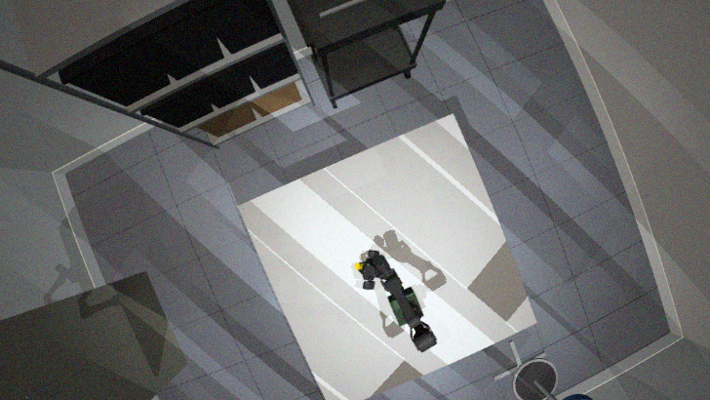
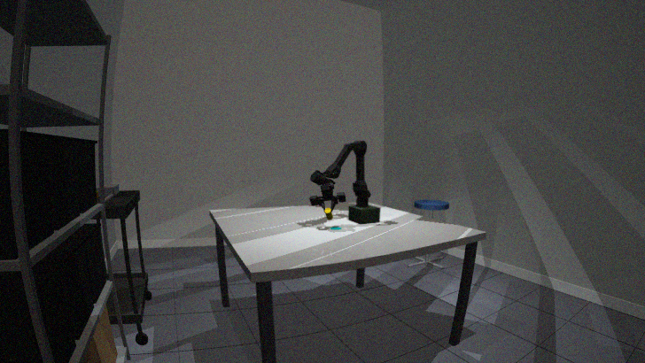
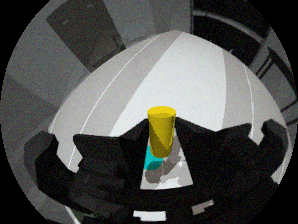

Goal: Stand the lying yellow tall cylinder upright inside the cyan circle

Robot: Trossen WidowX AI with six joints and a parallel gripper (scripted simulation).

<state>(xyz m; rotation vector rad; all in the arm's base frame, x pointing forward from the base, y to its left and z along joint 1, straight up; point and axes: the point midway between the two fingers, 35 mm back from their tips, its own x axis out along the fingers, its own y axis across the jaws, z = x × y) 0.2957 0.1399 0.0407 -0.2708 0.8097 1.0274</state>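
The cyan circle lies 10 cm below my gripper tip, 6 cm behind it and 3 cm to the right of it. From my gripper tip the other things lie so: yellow tall cylinder 1 cm to the right, 1 cm below, 1 cm behind.
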